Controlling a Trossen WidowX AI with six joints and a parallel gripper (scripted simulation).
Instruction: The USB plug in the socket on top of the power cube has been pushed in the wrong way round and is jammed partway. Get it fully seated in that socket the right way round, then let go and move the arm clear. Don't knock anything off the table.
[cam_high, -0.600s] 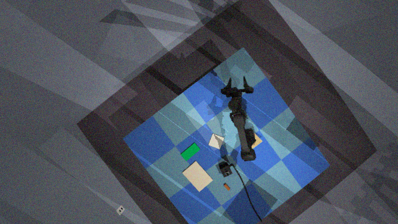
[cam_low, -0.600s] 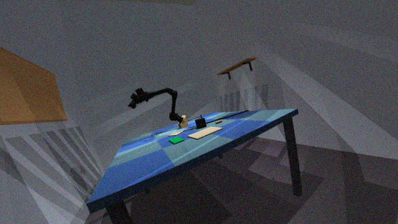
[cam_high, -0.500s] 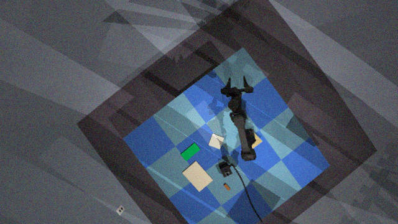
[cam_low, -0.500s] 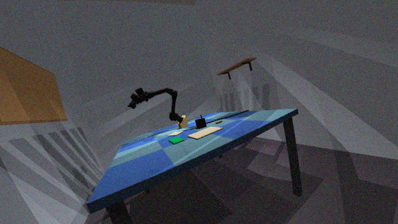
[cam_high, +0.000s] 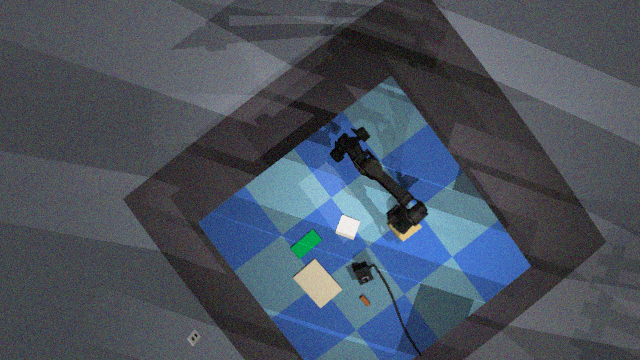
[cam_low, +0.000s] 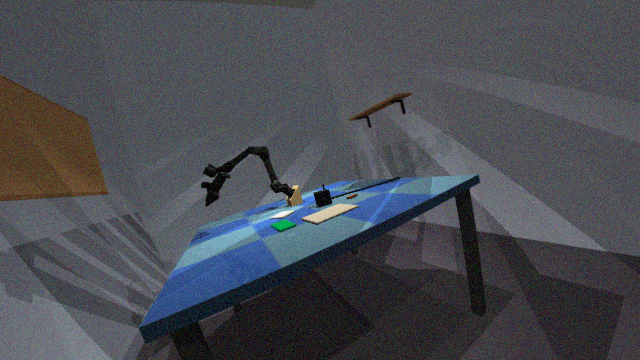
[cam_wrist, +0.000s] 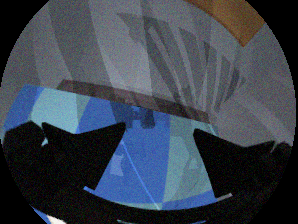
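Now: gripper tip 59 cm to the right of the USB plug, 40 cm short of it and 8 cm above it. The rest, counted from my gripper tip: green block: 51 cm ahead, 27 cm to the left, 16 cm below; then white block: 36 cm to the left, 29 cm ahead, 16 cm below; then tan board: 61 cm ahead, 46 cm to the left, 16 cm below.
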